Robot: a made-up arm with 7 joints.
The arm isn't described. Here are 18 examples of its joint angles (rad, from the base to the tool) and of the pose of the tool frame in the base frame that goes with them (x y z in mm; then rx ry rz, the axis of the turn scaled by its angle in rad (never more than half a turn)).
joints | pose
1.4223 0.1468 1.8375 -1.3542 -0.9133 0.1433 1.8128 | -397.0 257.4 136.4 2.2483 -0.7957 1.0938
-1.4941 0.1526 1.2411 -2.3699 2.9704 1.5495 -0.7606 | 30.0 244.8 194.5 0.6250 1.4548 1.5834
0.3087 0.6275 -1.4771 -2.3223 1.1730 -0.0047 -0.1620 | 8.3 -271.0 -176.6 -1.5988 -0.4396 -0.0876
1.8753 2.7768 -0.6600 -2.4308 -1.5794 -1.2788 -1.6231 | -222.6 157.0 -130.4 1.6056 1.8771 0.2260
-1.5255 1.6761 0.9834 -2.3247 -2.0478 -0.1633 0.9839 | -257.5 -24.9 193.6 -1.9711 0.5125 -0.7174
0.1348 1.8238 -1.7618 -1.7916 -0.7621 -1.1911 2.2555 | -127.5 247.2 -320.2 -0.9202 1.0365 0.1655
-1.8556 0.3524 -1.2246 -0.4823 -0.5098 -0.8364 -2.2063 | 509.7 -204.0 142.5 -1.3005 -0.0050 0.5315
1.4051 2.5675 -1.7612 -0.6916 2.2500 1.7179 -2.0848 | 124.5 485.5 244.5 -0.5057 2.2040 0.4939
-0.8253 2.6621 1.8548 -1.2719 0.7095 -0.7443 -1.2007 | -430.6 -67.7 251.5 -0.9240 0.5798 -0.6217
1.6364 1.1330 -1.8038 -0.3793 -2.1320 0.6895 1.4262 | -472.7 274.0 161.7 -1.3156 0.6983 -1.8934
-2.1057 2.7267 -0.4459 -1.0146 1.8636 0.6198 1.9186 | -331.2 326.6 258.7 2.0638 1.7088 -0.6127
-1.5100 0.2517 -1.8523 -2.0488 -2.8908 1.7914 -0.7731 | 26.2 -303.6 -222.1 -1.5897 2.0541 -1.1666
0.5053 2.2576 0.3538 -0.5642 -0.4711 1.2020 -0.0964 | 263.8 411.3 281.9 2.5256 0.8589 0.2758
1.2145 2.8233 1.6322 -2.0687 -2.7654 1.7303 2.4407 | 249.9 -276.2 24.1 0.8722 1.3646 0.8508
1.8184 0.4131 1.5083 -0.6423 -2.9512 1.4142 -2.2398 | -493.9 187.6 186.9 1.5704 -1.0120 -0.0180
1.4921 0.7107 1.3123 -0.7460 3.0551 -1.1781 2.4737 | -379.1 401.4 48.8 0.7536 1.5457 0.7898
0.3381 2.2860 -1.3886 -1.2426 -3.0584 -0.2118 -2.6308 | -5.1 505.3 -39.5 1.0626 0.7655 -0.9462
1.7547 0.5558 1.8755 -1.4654 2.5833 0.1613 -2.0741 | -175.3 340.7 283.7 2.0063 -0.5425 -0.0567
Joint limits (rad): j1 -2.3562..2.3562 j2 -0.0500..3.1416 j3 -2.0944..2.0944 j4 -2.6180..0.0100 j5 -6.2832..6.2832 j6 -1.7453..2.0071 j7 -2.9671..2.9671
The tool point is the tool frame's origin. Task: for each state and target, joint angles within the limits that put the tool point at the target. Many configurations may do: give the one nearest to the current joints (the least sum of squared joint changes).
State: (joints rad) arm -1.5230 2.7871 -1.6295 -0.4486 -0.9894 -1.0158 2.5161
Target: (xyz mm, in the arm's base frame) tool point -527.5 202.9 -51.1
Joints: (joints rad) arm -1.7920 3.1350 -1.6160 0.0088 -0.9894 -1.0158 2.5161
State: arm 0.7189 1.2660 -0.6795 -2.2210 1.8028 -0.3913 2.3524
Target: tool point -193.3 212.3 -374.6
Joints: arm 1.0007 1.3573 -0.8590 -1.4976 1.8028 -0.3913 2.3524
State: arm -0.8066 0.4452 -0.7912 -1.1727 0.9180 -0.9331 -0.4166
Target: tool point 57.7 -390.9 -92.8
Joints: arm -0.8556 0.0693 -1.3811 -1.8941 0.9180 -0.9331 -0.4166
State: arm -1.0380 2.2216 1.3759 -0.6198 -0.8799 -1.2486 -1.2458
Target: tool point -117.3 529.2 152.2
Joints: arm -1.3671 1.7843 1.8964 -0.5896 -0.8799 -1.2486 -1.2458
